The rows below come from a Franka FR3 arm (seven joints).
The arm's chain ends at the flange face. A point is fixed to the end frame.
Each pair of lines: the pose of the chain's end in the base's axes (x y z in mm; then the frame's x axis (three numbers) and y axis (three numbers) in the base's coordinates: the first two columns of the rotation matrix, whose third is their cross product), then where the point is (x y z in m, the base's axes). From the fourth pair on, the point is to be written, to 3 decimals.
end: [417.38 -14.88 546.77 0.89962 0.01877 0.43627 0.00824 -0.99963 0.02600]
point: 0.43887 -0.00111 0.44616
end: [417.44 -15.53 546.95 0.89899 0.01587 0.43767 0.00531 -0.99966 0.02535]
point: 0.43913 -0.00176 0.44639
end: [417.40 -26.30 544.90 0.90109 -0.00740 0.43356 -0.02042 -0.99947 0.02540]
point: 0.43898 -0.01309 0.44424
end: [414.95 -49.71 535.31 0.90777 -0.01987 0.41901 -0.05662 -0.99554 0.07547]
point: 0.435 -0.042 0.434
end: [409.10 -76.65 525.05 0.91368 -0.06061 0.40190 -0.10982 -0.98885 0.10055]
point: 0.428 -0.073 0.423
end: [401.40 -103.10 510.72 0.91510 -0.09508 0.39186 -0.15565 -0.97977 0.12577]
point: 0.419 -0.102 0.408
